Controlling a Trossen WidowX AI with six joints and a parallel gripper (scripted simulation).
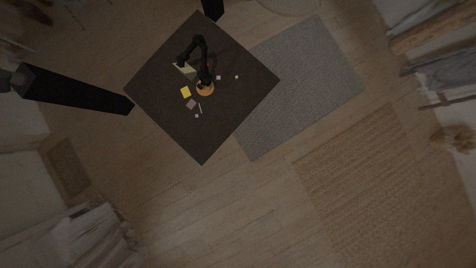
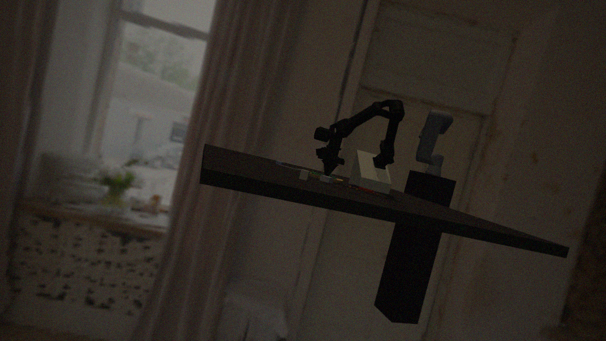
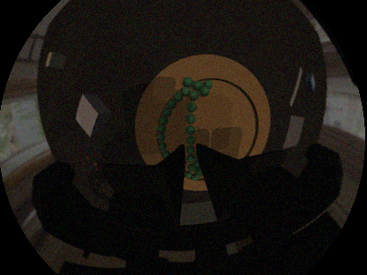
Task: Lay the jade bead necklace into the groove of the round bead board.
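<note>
Right now the round bead board is 10 mm ahead of my gripper tip, 30 mm to the right of it and 10 mm below it. The rest, counted from my gripper tip: yellow square: 140 mm behind, 210 mm to the right, 10 mm below; grey-white block: 60 mm ahead, 140 mm to the left; red item: 130 mm behind, 150 mm to the left, 10 mm below.
</note>
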